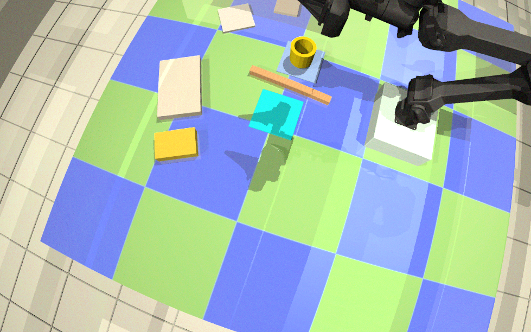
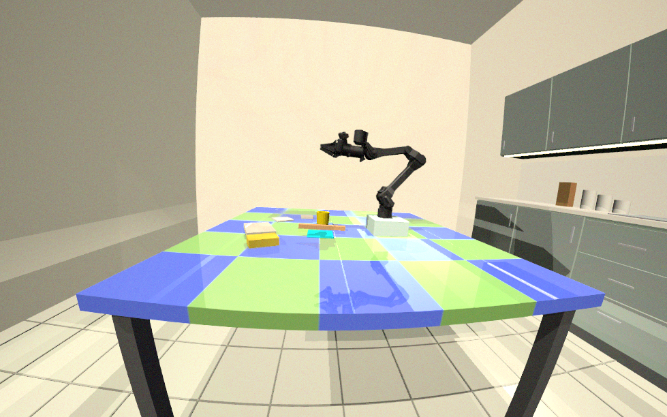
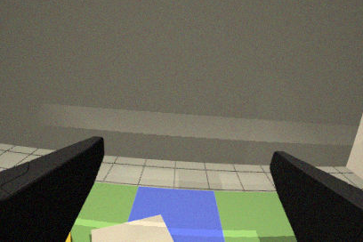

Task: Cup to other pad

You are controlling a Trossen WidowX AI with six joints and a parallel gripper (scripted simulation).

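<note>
Now: the yellow cup 370 mm below my gripper tip, 100 mm to the right of it and 40 mm behind it. The rest, counted from my gripper tip: wooden bar (400 mm below, 30 mm behind, 10 mm to the right); pale blue pad (410 mm below, 100 mm to the right, 40 mm behind); cyan pad (410 mm below, 80 mm to the left, 20 mm behind).
</note>
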